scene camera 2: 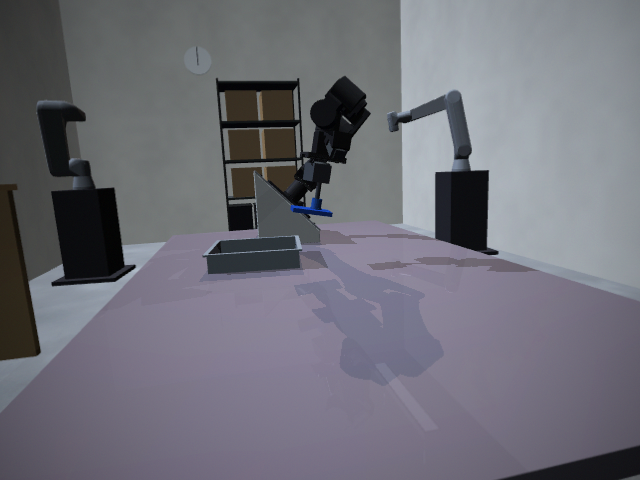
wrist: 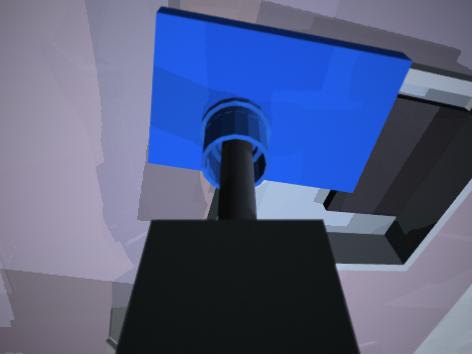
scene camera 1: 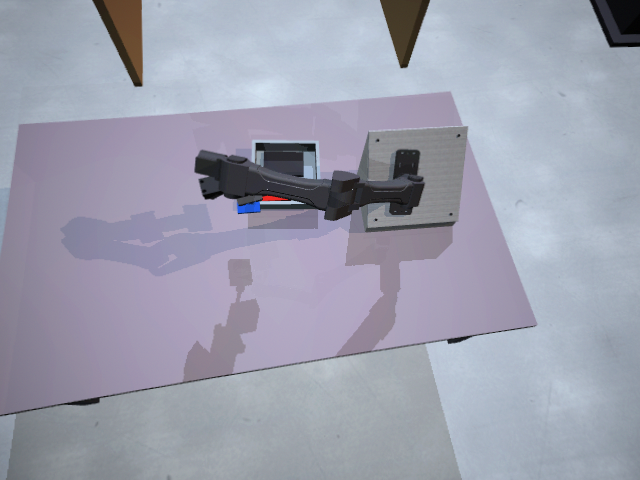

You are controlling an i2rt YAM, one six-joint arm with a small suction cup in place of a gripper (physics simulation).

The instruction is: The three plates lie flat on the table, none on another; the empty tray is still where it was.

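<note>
My suction gripper is shut on the blue plate, holding it by its round socket, nearly level and well above the tray's rim. In the first scene view the plate shows at the tray's front left corner, partly under the arm. The grey tray stands on the table. Inside it are a dark, nearly black plate at the back and a red plate at the front, partly hidden by the arm.
The arm's base is on a grey wedge block to the tray's right in the first scene view. Two grey arms on black pedestals and a shelf rack stand beyond the table. Arm shadows lie on the table.
</note>
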